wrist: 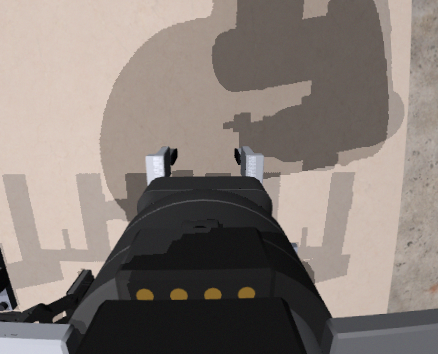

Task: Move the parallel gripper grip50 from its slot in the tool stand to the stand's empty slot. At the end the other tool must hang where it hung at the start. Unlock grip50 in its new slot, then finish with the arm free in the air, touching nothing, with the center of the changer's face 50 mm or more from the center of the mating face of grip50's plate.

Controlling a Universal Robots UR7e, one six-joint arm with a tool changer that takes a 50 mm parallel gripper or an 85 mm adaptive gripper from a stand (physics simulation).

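Places are measured from the arm's base along level axes (x ahead, y left, z up), in centimetres.
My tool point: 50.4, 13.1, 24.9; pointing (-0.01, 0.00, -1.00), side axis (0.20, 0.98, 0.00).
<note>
Behind a point stands the place of what it marks, as x, y, z.
The parallel gripper grip50 (205, 156) is on the arm, its dark body filling the lower middle of the wrist view. Its two light grey fingers with dark pads stand apart, with nothing between them. Part of the other tool, the dark adaptive gripper (52, 306), shows at the lower left, apart from grip50's fingers. The mating face of grip50's plate and the changer's face are hidden. The stand's slots cannot be made out; a small light piece (295, 246) {66.2, 23.2, -5.3} shows just right of grip50's body, too little to name.
Grey blocks (33, 339) {47.7, 9.9, 23.6} (387, 332) {49.3, 17.7, 23.7} show at both bottom corners, beside the black tool body. Shadows of the arm and of upright, stand-like bars fall on the pale table top (55, 90) {37.9, -4.3, -6.3}. The table's right edge borders a grey, speckled floor (425, 175).
</note>
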